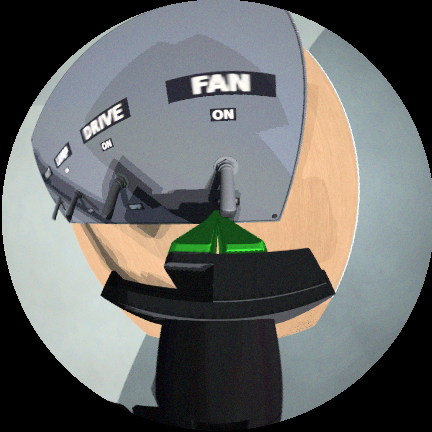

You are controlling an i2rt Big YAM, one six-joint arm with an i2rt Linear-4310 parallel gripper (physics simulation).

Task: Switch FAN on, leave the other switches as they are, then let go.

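Frame: origin at the arm's base, x ahead, y left, z up, level; metres.
Seen in the pictures: gripper, fingertip midpoint: [217,214].
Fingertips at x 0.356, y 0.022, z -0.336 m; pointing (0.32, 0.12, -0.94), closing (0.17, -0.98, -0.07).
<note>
Pixels of each thing's top centre, then the offset from my fingertips to it. "pt": a spot on its surface instead. Level surfaces: height alone.
- FAN switch at a spot on its surface: [227,192] pt 0.028 m ahead, 0.005 m right, 0.037 m up
- FAN label at its top centre: [220,78] 0.111 m ahead, 0.013 m left, 0.047 m up
- mark at a spot on its surface: [223,115] pt 0.087 m ahead, 0.008 m left, 0.029 m up
- DRIVE switch at a spot on its surface: [114,197] pt 0.007 m ahead, 0.108 m left, 0.028 m up
- wooden table top at its surface level: 0.087 m down
The FAN switch [227,192] is a grey toggle lever on the grey panel [250,45], under the FAN label [221,85] and its ON mark [223,115]. The lever points down, away from the ON mark, over the lower mark, which it mostly hides. My gripper [217,214] is shut with nothing between its green fingers. Its tips are at the lower end of the FAN lever, slightly to its left; whether they touch it I cannot tell.
The DRIVE switch [114,197] stands left of the FAN switch, its lever pointing down. Two more levers [73,204] [57,209] stand farther left, also pointing down. The panel stands over a wooden table top [330,165].
</note>
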